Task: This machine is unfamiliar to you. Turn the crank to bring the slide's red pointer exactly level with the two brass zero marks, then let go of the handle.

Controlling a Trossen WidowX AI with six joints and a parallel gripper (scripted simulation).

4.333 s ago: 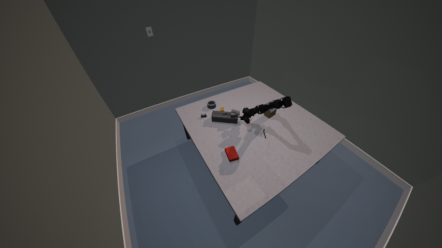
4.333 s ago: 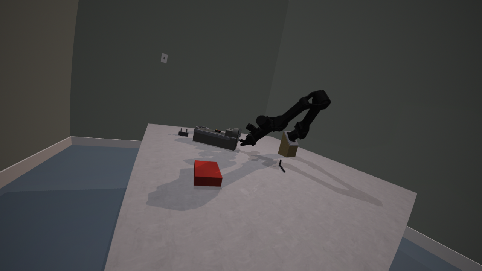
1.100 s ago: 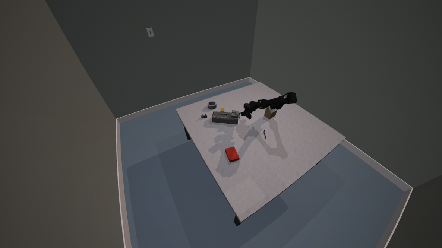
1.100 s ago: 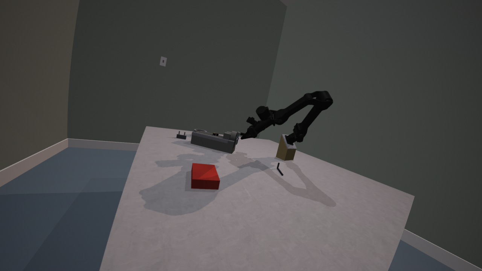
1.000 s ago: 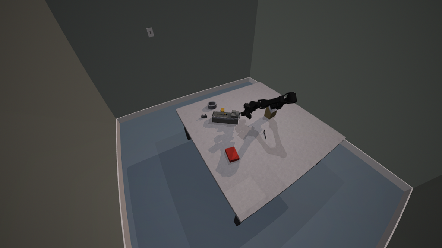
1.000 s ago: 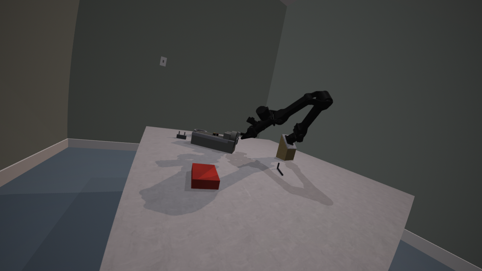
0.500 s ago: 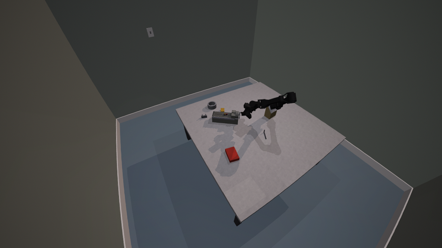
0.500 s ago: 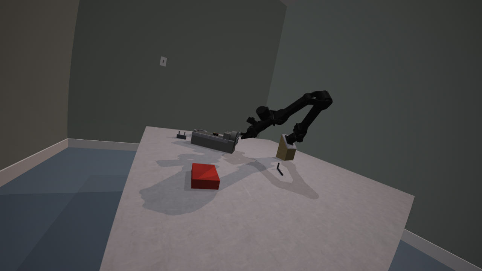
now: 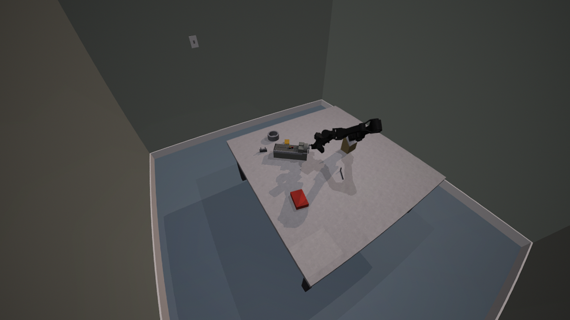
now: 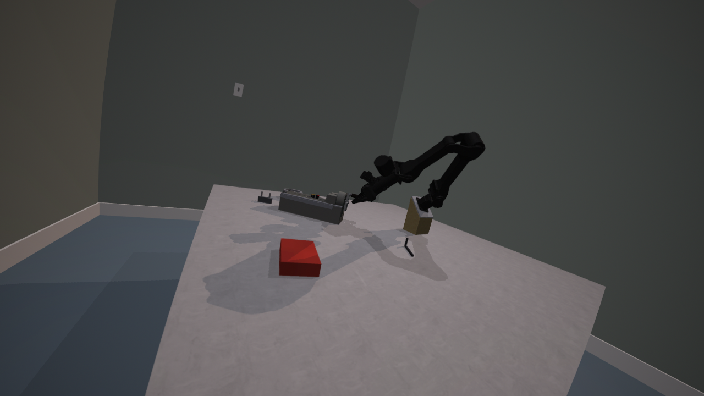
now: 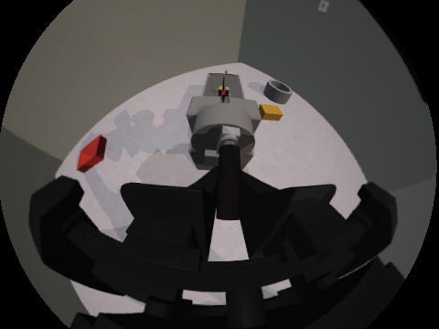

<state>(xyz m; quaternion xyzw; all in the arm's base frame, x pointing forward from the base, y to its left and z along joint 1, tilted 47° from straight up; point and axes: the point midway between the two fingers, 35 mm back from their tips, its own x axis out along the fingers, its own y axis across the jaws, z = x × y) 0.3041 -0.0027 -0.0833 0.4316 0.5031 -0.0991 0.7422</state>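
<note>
The red pointer is 120 mm ahead of my gripper tip, 90 mm to the right of it and 10 mm below it. From my gripper tip the other things lie so: black crank handle: 30 mm above, 10 mm to the left, 10 mm behind; yellow block: 240 mm to the right, 80 mm below, 80 mm ahead; black bent key: 250 mm to the left, 100 mm behind, 80 mm below.
</note>
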